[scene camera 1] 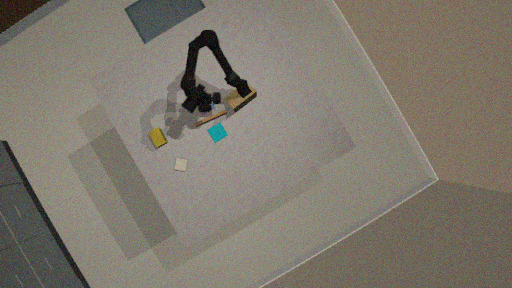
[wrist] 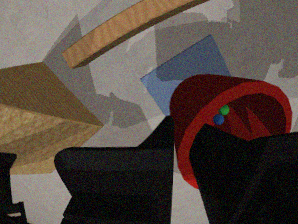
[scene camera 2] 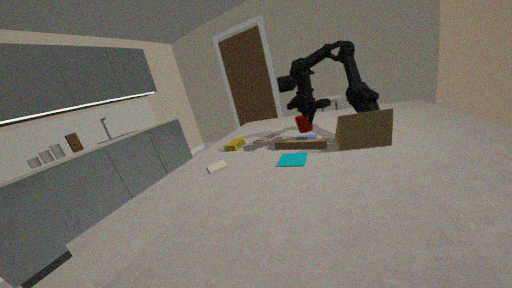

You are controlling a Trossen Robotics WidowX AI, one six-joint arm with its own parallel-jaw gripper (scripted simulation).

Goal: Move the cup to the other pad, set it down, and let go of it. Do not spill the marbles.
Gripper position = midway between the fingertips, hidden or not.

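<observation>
From scene camera 2 I can see my gripper (scene camera 2: 309, 123). The wrist view has my gripper too (wrist: 176, 121), together with a blue pad (wrist: 204, 57) and a red cup (wrist: 255, 107).
</observation>
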